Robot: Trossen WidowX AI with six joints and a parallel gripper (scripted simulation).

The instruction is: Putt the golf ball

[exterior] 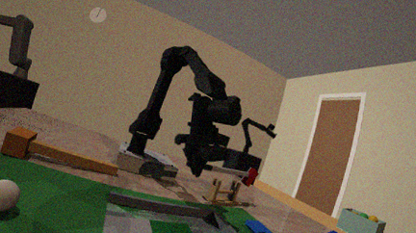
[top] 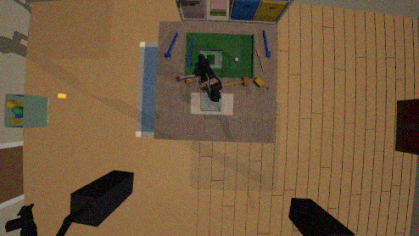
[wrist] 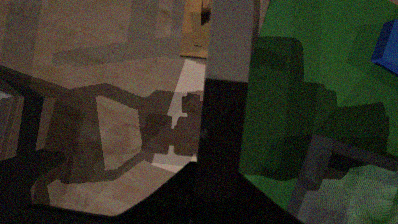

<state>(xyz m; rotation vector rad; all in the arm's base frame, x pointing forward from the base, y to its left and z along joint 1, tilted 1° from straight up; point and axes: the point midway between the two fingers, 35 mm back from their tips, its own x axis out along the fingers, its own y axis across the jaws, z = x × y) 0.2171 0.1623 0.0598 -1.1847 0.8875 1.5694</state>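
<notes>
Right now the red putter is 110 mm to the left of my gripper tip, 40 mm behind it and 20 mm above it. From my gripper tip the other things lie so: small wooden stand 130 mm to the left, 40 mm below, 40 mm behind; white golf ball 340 mm to the right, 230 mm ahead, 50 mm below; yellow block 610 mm to the right, 50 mm below, 10 mm ahead.
</notes>
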